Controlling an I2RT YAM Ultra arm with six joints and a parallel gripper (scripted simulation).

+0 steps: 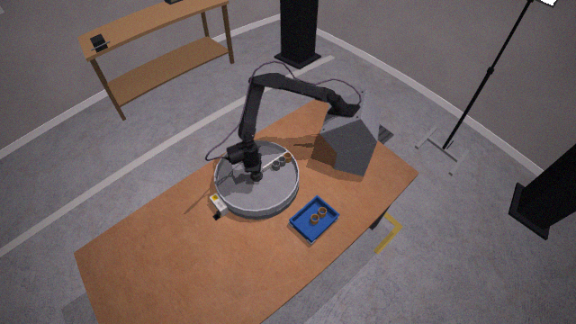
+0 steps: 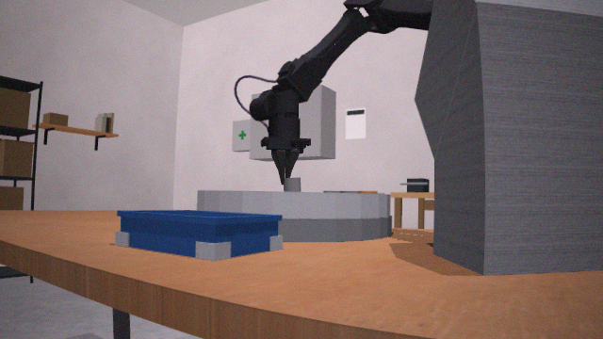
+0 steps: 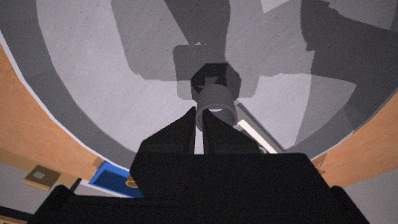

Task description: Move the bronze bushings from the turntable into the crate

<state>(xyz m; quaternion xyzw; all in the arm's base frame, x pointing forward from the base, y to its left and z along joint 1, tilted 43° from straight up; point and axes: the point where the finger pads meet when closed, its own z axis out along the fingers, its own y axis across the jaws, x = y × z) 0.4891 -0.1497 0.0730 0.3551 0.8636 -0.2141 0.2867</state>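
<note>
My gripper is now 20 mm past the grey turntable, 10 mm to the left of it and 60 mm above it. The rest, counted from my hand: blue crate (40 mm behind, 340 mm to the left, 90 mm below).
</note>
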